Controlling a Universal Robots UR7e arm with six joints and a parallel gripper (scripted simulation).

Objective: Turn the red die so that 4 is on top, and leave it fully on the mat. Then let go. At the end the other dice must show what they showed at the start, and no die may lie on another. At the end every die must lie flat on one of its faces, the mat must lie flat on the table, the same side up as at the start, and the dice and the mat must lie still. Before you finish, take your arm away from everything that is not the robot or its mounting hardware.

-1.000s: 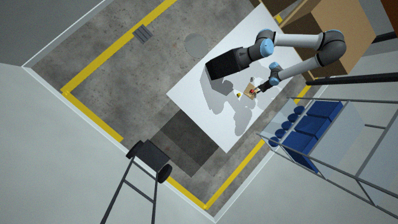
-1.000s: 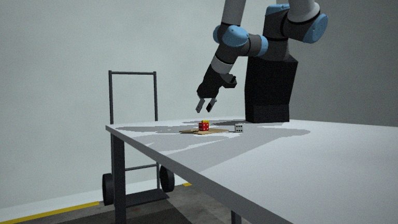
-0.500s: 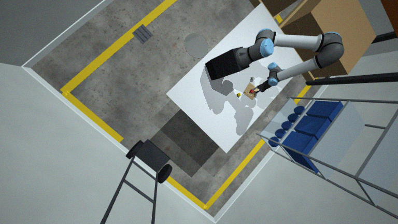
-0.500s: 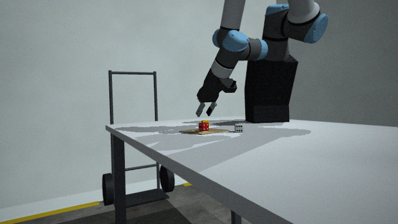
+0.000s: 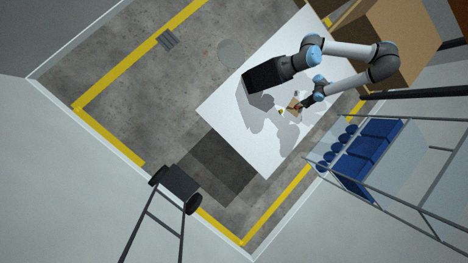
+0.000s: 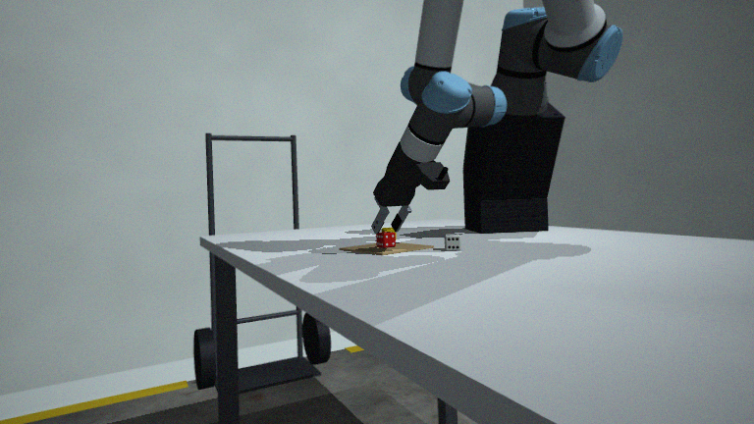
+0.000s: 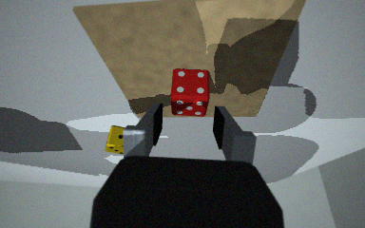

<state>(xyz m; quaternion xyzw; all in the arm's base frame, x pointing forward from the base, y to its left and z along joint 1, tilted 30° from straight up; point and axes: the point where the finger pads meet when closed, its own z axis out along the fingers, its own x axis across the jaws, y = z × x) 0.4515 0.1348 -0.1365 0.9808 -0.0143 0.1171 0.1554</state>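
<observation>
Now: the red die 30 mm below my hand and 10 mm to the right of it. The rest, counted from my hand: yellow die (150 mm to the right, 80 mm behind, 40 mm below); white die (100 mm to the left, 90 mm behind, 40 mm below); tan mat (50 mm below, 10 mm to the right).
</observation>
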